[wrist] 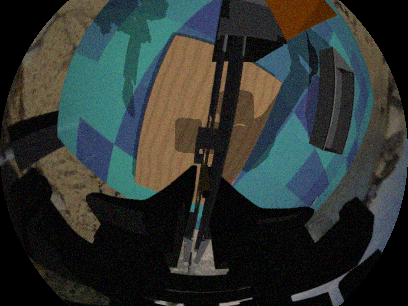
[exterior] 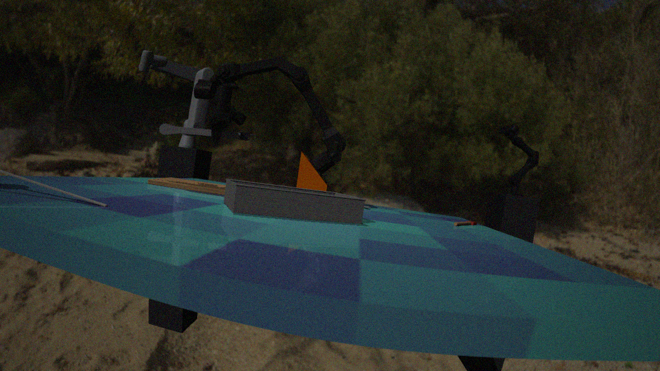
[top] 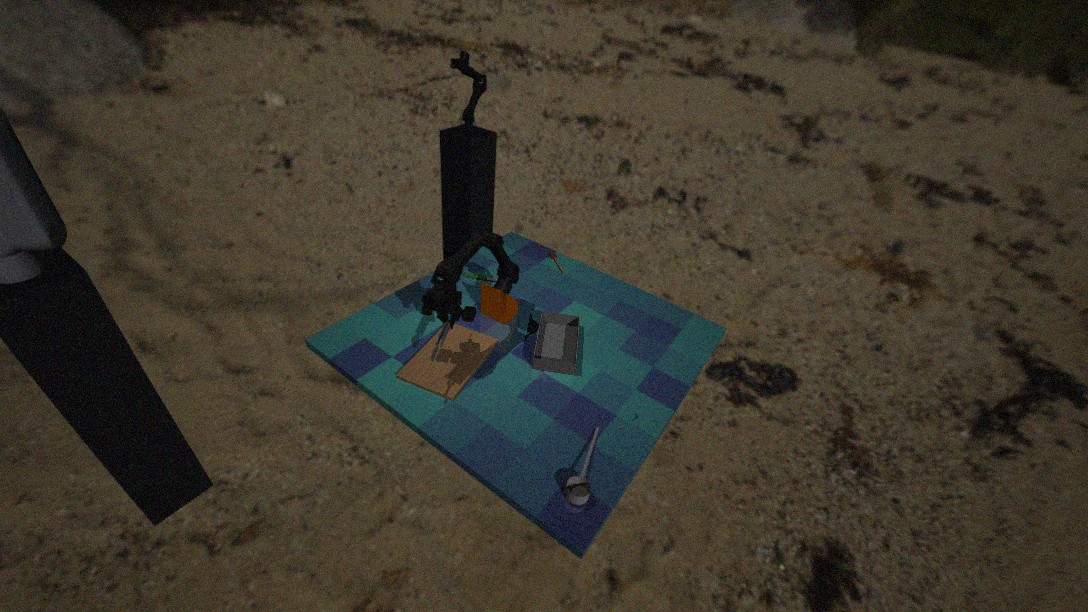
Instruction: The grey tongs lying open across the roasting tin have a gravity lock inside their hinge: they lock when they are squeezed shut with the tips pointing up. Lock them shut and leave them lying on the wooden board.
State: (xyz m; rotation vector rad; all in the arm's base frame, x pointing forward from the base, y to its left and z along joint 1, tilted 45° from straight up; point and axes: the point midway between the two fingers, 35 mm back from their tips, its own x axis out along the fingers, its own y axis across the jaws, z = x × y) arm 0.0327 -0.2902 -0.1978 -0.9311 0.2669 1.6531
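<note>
The wooden board is 140 mm below my gripper tip. The rest, counted from my gripper tip: grey roasting tin 290 mm ahead, 330 mm to the left, 120 mm below.
</note>
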